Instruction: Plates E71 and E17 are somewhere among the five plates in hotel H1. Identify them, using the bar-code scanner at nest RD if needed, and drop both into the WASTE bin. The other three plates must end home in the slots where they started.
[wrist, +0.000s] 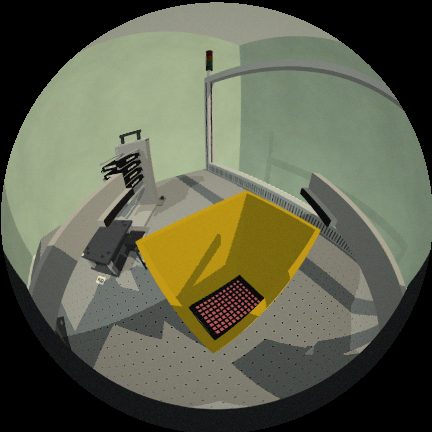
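Observation:
You've got the gripper (216, 176) in the picture, and there's a nest RD (105, 238) in it too.

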